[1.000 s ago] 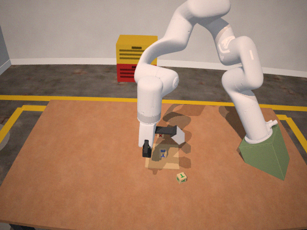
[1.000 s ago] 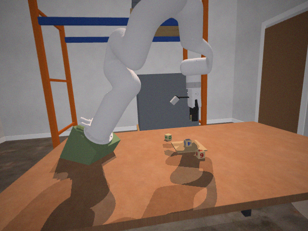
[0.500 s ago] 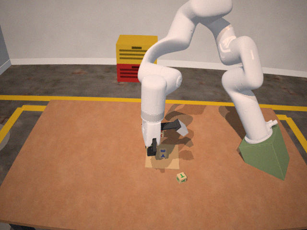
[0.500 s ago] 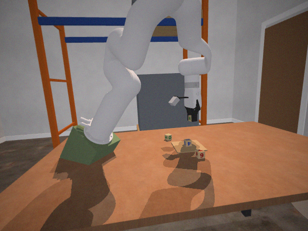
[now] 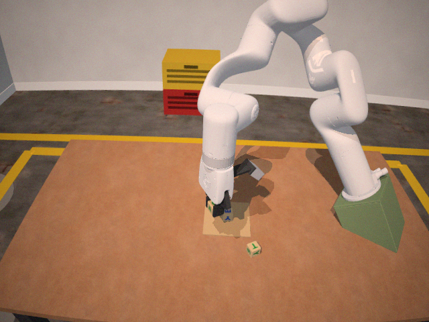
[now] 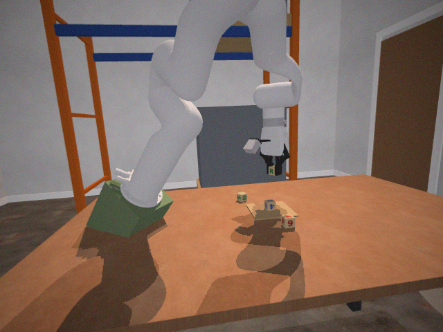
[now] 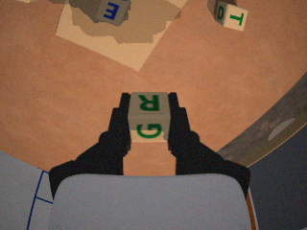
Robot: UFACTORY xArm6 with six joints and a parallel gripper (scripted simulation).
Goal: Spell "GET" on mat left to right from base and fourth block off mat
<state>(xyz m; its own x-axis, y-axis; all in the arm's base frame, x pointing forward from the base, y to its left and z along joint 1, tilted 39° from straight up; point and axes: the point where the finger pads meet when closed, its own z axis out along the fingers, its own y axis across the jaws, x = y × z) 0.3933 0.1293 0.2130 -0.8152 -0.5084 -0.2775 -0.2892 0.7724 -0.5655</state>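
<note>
The e block is 11 cm below my hand, 6 cm to the right of it and 5 cm behind it. From my hand the other things lie so: tan mat (13 cm below, 6 cm to the right, 5 cm behind); g block (1 cm below); t block (11 cm below, 10 cm behind, 7 cm to the left).
</note>
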